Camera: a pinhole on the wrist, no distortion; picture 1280 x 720 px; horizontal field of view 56.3 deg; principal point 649.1 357.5 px. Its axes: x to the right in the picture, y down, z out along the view. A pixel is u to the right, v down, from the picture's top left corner.
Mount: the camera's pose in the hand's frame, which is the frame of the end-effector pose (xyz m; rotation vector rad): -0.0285 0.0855 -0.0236 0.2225 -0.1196 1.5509
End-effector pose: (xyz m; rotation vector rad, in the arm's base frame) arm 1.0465 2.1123 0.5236 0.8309 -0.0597 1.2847
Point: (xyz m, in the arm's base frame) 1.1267 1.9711 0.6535
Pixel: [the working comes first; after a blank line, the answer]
In the camera's frame: -0.0420 0.0140 0.2440

443.2 426.4
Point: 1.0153 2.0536 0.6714
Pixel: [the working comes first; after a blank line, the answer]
In the camera's frame: 0.0474 -0.0306 0.1462

1036.5 106.9
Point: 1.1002 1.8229 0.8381
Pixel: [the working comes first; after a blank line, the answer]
In the camera's frame: 0.1101 0.0701 0.4185

963.8 557.9
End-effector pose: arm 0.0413 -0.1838 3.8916 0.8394 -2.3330 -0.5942
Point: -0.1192 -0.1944 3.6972
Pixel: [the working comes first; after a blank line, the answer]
In the camera's frame: -0.0745 -0.0479 0.2948

346.7 163.2
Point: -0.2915 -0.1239 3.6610
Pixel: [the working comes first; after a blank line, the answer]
In the camera's frame: 0.0584 -0.0845 0.4251

813.3 119.9
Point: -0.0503 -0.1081 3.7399
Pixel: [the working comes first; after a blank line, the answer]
In the camera's frame: -0.0340 0.0348 0.2204

464.4 546.6
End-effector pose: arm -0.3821 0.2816 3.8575 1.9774 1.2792 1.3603
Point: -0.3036 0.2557 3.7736
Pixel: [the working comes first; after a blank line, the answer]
In the camera's frame: -0.0713 0.0360 0.1425

50.5 659.4
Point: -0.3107 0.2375 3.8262
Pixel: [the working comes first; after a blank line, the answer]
In the camera's frame: -0.0340 0.0240 0.1023

251.2 637.9
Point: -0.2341 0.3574 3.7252
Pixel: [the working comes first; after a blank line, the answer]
In the camera's frame: -0.1022 -0.0275 0.2544

168.9 228.2
